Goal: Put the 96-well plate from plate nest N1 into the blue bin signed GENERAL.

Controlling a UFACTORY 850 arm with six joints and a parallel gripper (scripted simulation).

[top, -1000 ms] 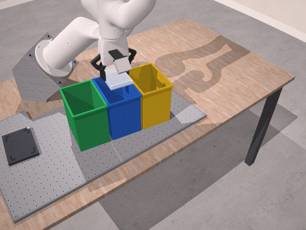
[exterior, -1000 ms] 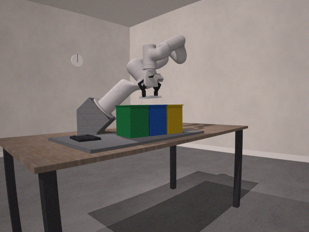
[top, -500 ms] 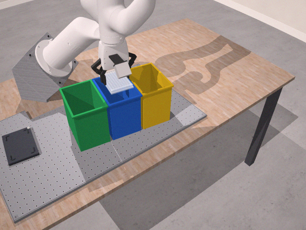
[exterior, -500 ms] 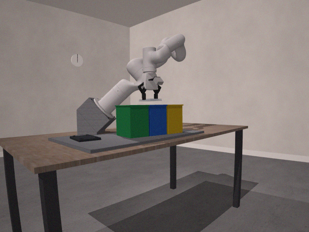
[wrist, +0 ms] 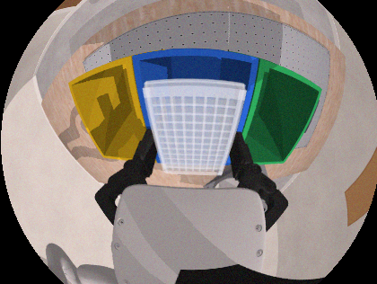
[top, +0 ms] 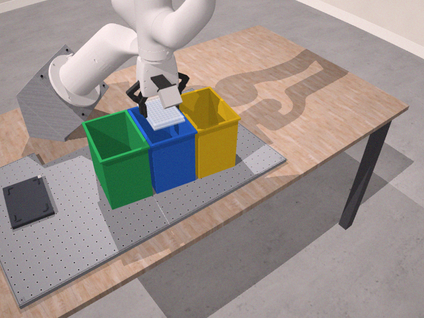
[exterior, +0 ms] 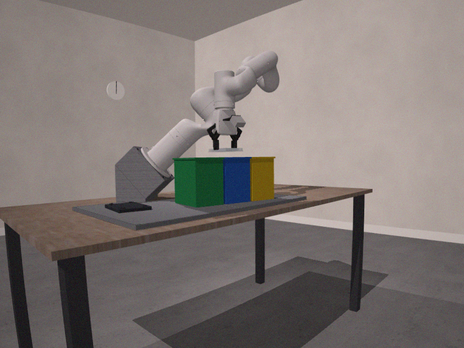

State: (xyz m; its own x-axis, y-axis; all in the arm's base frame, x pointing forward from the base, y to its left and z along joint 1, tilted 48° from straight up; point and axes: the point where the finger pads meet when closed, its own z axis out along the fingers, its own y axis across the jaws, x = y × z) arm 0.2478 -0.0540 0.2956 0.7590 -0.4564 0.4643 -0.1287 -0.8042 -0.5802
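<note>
The blue bin lies 13 cm below my hand. From my hand the other things lie so: green bin 2 cm behind, 13 cm to the right, 13 cm below; then yellow bin 2 cm ahead, 13 cm to the left, 13 cm below; then white 96-well plate 1 cm below.
</note>
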